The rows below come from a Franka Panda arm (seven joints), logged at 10 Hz.
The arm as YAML. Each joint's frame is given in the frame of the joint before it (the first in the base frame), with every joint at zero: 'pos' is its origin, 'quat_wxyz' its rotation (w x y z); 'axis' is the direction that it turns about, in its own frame. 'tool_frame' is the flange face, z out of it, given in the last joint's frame.
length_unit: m
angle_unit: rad
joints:
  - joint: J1
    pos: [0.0, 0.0, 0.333]
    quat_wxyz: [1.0, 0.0, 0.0, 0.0]
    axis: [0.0, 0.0, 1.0]
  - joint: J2
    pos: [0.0, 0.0, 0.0]
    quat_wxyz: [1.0, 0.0, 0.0, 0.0]
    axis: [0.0, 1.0, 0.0]
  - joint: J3
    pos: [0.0, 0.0, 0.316]
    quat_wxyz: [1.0, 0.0, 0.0, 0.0]
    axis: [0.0, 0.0, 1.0]
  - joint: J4
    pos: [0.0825, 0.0, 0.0]
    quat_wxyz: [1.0, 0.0, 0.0, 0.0]
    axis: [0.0, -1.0, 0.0]
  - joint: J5
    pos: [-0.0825, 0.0, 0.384]
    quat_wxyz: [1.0, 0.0, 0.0, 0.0]
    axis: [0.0, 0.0, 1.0]
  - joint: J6
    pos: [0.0, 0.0, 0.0]
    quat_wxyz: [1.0, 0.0, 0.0, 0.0]
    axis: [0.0, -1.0, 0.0]
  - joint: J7
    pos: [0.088, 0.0, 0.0]
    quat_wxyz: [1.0, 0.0, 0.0, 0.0]
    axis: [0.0, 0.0, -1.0]
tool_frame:
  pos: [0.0, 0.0, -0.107]
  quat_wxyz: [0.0, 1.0, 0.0, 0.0]
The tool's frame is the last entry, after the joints.
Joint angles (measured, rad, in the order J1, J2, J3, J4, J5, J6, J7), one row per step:
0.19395, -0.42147, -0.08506, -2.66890, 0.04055, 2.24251, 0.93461
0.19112, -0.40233, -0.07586, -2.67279, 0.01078, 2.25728, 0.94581
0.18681, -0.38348, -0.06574, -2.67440, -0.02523, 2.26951, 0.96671
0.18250, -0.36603, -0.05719, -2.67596, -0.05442, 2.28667, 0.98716
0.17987, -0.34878, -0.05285, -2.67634, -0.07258, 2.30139, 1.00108
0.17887, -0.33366, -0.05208, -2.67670, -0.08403, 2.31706, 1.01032
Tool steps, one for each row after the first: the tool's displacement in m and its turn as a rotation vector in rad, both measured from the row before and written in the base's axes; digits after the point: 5 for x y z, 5 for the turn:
0.00092, 0.00158, -0.00770, -0.02915, 0.00451, 0.01270
0.00121, 0.00130, -0.00683, -0.03342, 0.00366, 0.00741
0.00165, 0.00109, -0.00588, -0.02580, -0.00225, 0.00283
0.00171, 0.00053, -0.00557, -0.01557, 0.00018, 0.00029
0.00176, 0.00005, -0.00472, -0.00848, -0.00181, -0.00096

